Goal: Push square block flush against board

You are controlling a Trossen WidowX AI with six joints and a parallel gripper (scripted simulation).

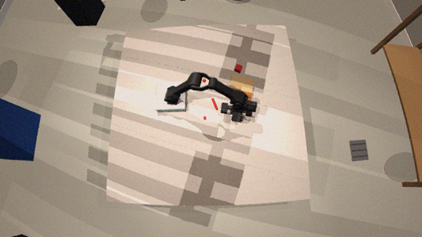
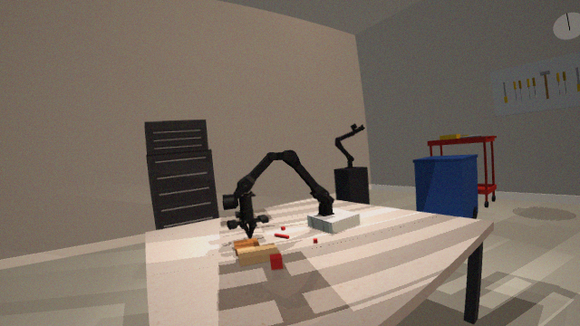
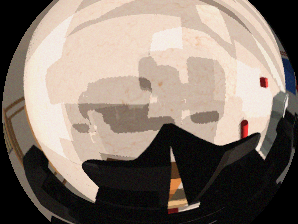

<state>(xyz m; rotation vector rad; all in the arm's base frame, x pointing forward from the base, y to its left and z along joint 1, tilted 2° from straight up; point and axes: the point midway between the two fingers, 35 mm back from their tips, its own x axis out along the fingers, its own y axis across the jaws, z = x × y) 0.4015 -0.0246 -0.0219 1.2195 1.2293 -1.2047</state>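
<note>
The orange flat square lies 40 mm ahead of my gripper tip, 100 mm to the left of it and 10 mm above it. From my gripper tip the other things lie so: tan board: 20 mm ahead, 210 mm to the left, 10 mm above; thin red stick: 140 mm behind, 50 mm to the left; red square block: 10 mm behind, 320 mm to the left, 10 mm above.
</note>
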